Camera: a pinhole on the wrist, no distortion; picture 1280 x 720 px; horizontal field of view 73.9 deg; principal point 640.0 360.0 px. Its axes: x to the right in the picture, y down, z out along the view. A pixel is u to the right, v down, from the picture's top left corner.
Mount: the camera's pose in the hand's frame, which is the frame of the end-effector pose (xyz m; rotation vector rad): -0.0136 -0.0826 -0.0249 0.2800 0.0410 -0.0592
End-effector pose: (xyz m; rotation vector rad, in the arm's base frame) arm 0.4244 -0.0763 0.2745 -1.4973 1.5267 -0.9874
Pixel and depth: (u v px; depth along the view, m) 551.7 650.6 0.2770
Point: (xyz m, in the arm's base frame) 0.6974 -0.0534 0.2268
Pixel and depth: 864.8 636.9 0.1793
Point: 0.6028 -0.1225 0.2809
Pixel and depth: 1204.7 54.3 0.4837
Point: 0.9255 -0.3967 0.4861
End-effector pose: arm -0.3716 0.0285 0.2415 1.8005 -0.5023 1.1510
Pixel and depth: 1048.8 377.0 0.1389
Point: -0.2032 0.0064 0.2177
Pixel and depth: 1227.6 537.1 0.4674
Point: 0.1010 -0.2333 0.3979
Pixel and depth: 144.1 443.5 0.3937
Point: -0.1920 -0.2498 -0.0793
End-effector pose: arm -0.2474 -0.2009 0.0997 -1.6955 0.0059 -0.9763
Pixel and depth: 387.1 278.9 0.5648
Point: -0.1807 0.3918 0.2111
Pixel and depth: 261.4 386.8 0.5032
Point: -0.1982 0.3541 0.1108
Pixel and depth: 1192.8 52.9 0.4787
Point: -0.0094 0.1064 0.5855
